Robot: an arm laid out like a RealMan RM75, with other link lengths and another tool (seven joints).
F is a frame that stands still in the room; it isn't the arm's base.
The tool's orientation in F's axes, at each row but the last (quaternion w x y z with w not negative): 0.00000, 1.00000, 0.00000, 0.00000; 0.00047, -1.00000, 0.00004, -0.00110; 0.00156, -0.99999, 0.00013, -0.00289; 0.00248, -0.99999, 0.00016, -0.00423; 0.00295, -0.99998, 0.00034, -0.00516; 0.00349, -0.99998, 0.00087, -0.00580; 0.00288, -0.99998, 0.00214, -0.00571; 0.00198, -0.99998, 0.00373, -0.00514; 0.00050, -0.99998, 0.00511, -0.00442; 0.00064, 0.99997, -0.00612, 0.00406; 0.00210, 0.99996, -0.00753, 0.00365
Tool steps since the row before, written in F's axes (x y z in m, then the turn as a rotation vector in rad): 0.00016, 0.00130, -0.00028, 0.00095, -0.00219, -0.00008; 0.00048, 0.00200, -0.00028, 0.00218, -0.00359, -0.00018; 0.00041, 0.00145, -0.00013, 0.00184, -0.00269, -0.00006; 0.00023, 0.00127, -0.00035, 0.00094, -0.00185, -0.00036; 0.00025, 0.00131, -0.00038, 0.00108, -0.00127, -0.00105; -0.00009, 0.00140, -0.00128, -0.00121, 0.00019, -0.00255; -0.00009, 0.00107, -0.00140, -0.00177, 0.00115, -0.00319; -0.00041, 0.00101, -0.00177, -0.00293, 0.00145, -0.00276; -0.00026, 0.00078, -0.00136, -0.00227, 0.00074, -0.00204; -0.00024, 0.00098, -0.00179, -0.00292, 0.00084, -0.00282; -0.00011, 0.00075, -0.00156, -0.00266, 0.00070, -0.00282
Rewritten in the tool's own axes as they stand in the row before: 0.00016, -0.00130, 0.00028, 0.00095, 0.00219, 0.00008; 0.00048, -0.00200, 0.00028, 0.00218, 0.00359, 0.00018; 0.00041, -0.00145, 0.00014, 0.00184, 0.00269, 0.00006; 0.00023, -0.00127, 0.00036, 0.00094, 0.00185, 0.00036; 0.00025, -0.00131, 0.00039, 0.00107, 0.00128, 0.00105; -0.00011, -0.00139, 0.00129, -0.00124, -0.00017, 0.00254; -0.00011, -0.00106, 0.00140, -0.00181, -0.00112, 0.00318; -0.00044, -0.00100, 0.00177, -0.00297, -0.00142, 0.00274; -0.00028, -0.00078, 0.00136, -0.00230, -0.00071, 0.00202; -0.00027, -0.00098, 0.00179, -0.00295, -0.00081, 0.00280; -0.00013, -0.00075, 0.00156, -0.00269, -0.00067, 0.00280
